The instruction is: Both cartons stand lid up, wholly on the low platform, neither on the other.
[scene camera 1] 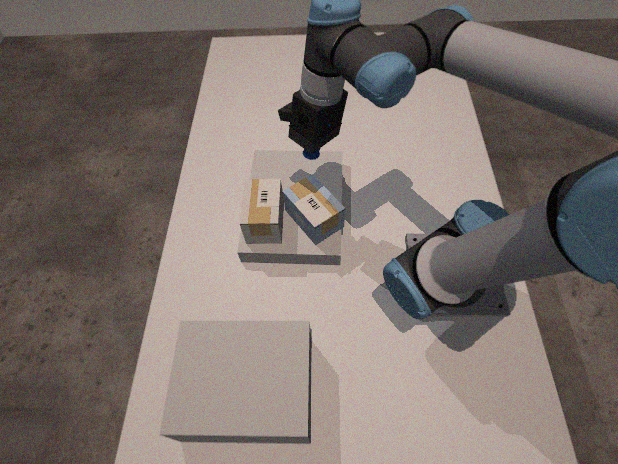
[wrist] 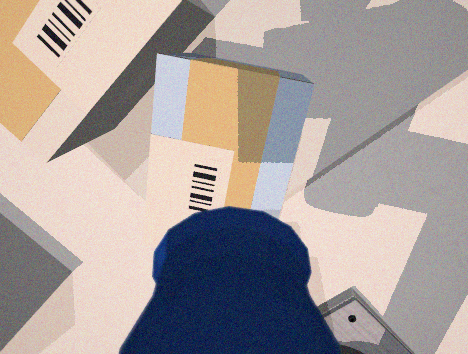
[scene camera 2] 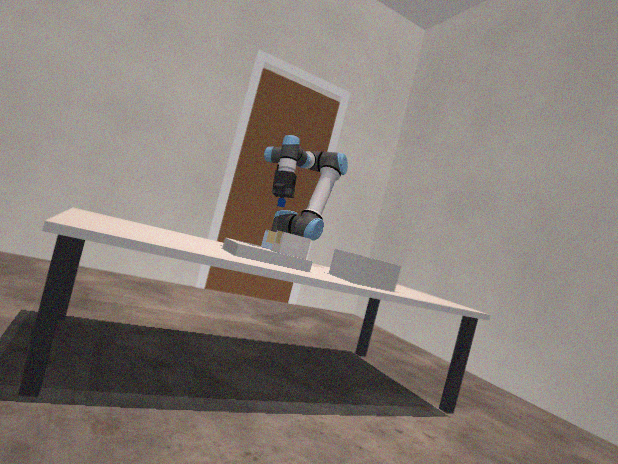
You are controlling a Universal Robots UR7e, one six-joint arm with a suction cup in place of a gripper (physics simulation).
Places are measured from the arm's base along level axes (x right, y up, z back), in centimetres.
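Pixels of known places: hand, tool point: (scene camera 1: 310,153) (wrist: 229,274) (scene camera 2: 281,206).
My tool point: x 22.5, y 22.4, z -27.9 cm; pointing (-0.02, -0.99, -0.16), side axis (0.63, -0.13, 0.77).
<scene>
For each thing: its top centre in the pictures, then the offset to it from my tool point. Level surfaces: height alone.
- white-grey carton, top centre: (wrist: 42,28) (scene camera 1: 260,200) (scene camera 2: 293,234) dx -2.0, dy -10.6, dz -12.1 cm
- low platform, top centre: (wrist: 245,36) (scene camera 1: 293,198) (scene camera 2: 267,249) dx +3.8, dy -19.3, dz -4.4 cm
- blue carton, top centre: (wrist: 216,176) (scene camera 1: 313,199) (scene camera 2: 280,233) dx -3.2, dy -11.6, dz -0.4 cm
- table, surface height: dy -24.0 cm
A white-grey carton (scene camera 1: 264,212) (scene camera 2: 296,246) (wrist: 120,45) stands on the low platform (scene camera 1: 277,162) (scene camera 2: 265,255) (wrist: 312,140), its taped, barcoded face up. A blue carton (scene camera 1: 315,205) (scene camera 2: 267,239) (wrist: 170,100) stands beside it, turned at an angle, also with its taped, barcoded face up. The cartons stand side by side, neither on the other. The blue carton's right corner is at the platform's right edge; whether it overhangs cannot be told. My suction gripper (scene camera 1: 311,154) (scene camera 2: 281,202) (wrist: 231,240) is open, with nothing on its cup, and hangs above the cartons, apart from them.
A larger, taller grey block (scene camera 1: 240,380) (scene camera 2: 365,271) (wrist: 30,275) stands on the table (scene camera 1: 210,295) (scene camera 2: 145,235), nearer scene camera 1. The arm's base plate (scene camera 1: 413,240) (wrist: 360,320) is to the right of the platform. The arm reaches over from the right.
</scene>
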